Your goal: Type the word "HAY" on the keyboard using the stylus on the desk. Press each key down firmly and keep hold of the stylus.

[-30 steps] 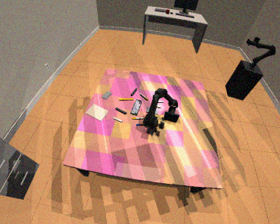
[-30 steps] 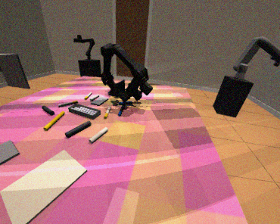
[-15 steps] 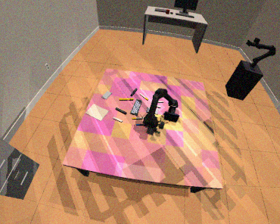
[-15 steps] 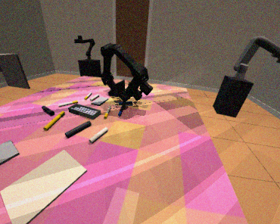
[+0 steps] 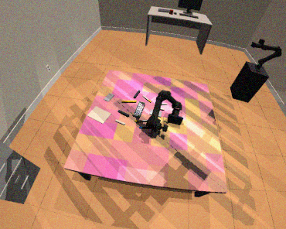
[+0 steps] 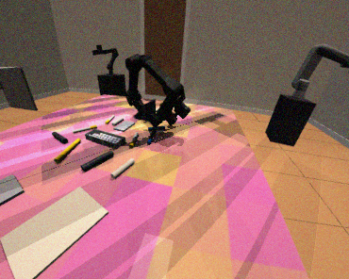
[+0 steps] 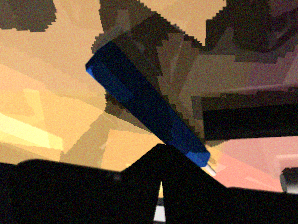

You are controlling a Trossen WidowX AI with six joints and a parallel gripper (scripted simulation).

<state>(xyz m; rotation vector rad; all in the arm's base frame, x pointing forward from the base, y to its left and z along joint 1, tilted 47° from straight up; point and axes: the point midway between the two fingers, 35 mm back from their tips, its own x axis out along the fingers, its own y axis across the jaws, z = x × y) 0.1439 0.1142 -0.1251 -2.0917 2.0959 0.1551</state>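
Right now my gripper tip is 20 mm short of the blue stylus, 10 mm to the left of it and 10 mm above it. From my gripper tip the other things lie so: yellow marker (340 mm ahead, 220 mm to the right, 10 mm below); then blue-tipped pen (110 mm ahead, 40 mm to the left, 10 mm below); then white sheet (570 mm ahead, 30 mm to the left, 10 mm below).
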